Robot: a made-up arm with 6 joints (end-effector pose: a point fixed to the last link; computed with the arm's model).
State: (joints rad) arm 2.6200 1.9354 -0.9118 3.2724 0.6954 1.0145
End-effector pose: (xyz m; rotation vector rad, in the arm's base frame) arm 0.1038 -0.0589 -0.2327 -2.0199 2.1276 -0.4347
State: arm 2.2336 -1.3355 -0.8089 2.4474 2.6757 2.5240
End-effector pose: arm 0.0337 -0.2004 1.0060 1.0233 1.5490 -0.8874
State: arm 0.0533 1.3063 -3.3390 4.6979 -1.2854 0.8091
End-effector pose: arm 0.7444 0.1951 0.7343 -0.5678 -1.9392 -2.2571
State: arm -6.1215 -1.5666 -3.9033 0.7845 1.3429 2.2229
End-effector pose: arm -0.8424 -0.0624 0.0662 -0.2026 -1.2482 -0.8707
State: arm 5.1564 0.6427 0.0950 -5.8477 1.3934 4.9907
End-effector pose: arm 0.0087 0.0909 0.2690 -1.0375 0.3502 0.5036
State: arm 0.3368 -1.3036 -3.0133 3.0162 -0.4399 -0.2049
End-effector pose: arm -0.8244 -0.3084 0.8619 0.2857 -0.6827 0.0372
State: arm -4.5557 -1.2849 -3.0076 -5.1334 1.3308 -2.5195
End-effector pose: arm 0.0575 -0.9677 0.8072 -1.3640 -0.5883 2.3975
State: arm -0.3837 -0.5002 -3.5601 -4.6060 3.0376 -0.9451
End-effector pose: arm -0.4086 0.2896 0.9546 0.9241 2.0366 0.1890
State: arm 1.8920 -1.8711 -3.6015 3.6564 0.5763 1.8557
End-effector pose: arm 0.2549 -0.7892 -0.1357 0.5014 2.7102 -0.1668
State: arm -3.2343 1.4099 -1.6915 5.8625 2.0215 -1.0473
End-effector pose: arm -0.5259 0.1159 -0.0885 -0.8035 1.1466 -0.5342
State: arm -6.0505 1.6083 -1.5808 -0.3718 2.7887 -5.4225
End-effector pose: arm 0.3881 0.0389 -0.0579 0.3671 -0.0361 -1.6616
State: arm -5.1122 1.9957 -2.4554 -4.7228 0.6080 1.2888
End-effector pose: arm 0.2949 0.6734 -0.3518 -2.0217 1.9443 1.0679
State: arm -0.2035 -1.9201 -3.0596 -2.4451 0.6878 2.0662
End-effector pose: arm -0.9958 0.2030 0.0772 2.6955 0.6357 -1.2092
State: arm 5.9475 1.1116 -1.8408 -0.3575 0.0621 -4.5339
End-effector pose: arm 0.9272 -0.2884 0.2147 -1.7467 2.0614 -0.8284
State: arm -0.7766 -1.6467 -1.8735 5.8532 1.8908 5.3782
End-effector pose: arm -0.4691 0.3690 0.9763 1.5861 -0.3492 0.9471
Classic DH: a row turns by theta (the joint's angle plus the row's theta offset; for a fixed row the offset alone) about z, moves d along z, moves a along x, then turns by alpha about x. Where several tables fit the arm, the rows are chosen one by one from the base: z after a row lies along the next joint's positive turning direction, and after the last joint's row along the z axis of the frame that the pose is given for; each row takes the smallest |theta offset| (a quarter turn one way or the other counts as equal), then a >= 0, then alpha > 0; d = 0 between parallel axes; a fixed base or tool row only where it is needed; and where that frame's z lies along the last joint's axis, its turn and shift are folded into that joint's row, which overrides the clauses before.
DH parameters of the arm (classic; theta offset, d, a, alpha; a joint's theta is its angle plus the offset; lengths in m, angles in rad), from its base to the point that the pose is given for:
joint 1: 0 0.423 0 -1.5708
joint 2: -1.3849 0 0.4333 0
joint 3: 1.3849 0 0.1071 -1.5708
joint 4: 0 0.4735 0 1.5708
joint 5: 0 0 0.1031 -1.5708
joint 6: 0 0.1315 0 0

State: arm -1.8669 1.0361 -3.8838 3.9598 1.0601 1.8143
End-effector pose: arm -0.1746 -0.4114 1.2157 -0.8335 -0.3124 0.6038
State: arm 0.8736 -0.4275 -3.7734 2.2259 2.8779 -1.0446
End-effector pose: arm -0.4163 -0.3318 0.8620 -1.2234 1.9515 0.6182
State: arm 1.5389 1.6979 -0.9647 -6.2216 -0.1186 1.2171
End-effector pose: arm 0.0131 0.1829 -0.3007 2.5092 0.3318 -0.1207
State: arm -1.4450 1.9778 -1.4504 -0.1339 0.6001 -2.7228
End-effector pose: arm 0.0189 -0.1377 -0.4317 -1.5643 -1.3665 -0.6374
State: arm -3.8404 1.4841 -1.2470 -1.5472 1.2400 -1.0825
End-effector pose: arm -0.2394 0.3198 -0.2411 -1.6526 0.9470 -0.3841
